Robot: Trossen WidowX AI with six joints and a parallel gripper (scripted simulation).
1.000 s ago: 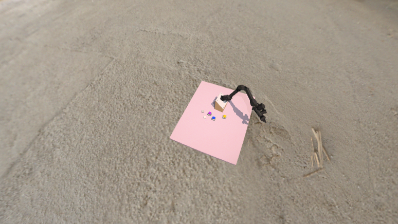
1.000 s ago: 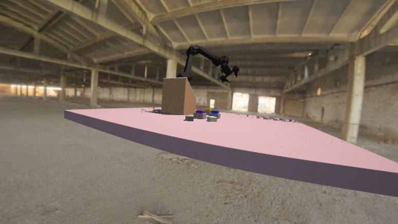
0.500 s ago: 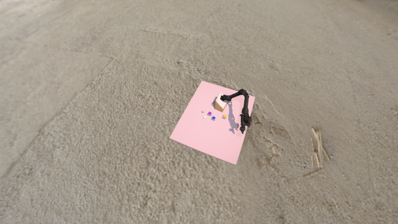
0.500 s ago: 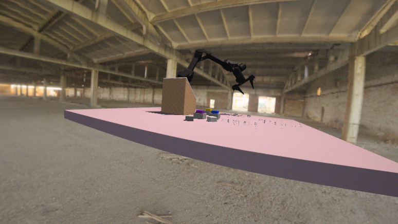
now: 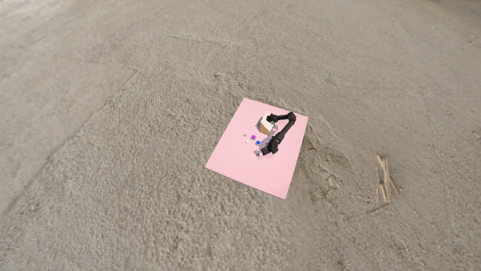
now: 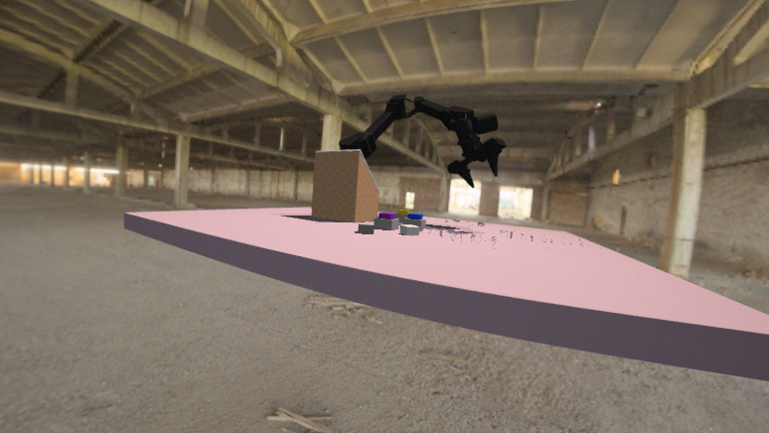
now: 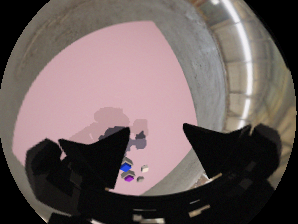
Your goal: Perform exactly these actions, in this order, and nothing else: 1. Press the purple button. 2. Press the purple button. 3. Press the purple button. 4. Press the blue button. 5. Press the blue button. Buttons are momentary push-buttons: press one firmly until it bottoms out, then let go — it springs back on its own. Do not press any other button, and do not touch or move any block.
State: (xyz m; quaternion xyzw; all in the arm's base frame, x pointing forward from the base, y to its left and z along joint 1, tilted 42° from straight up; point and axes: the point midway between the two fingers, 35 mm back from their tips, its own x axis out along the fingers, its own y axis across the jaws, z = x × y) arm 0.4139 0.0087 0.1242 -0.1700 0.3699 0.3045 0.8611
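Now: the purple button 230 mm behind my gripper tip, 200 mm to the right of it and 110 mm below it. The rest, counted from my gripper tip: pale block: 160 mm behind, 250 mm to the right, 130 mm below; then yellow button: 240 mm behind, 10 mm to the left, 110 mm below; then blue button: 180 mm behind, 120 mm to the right, 110 mm below.
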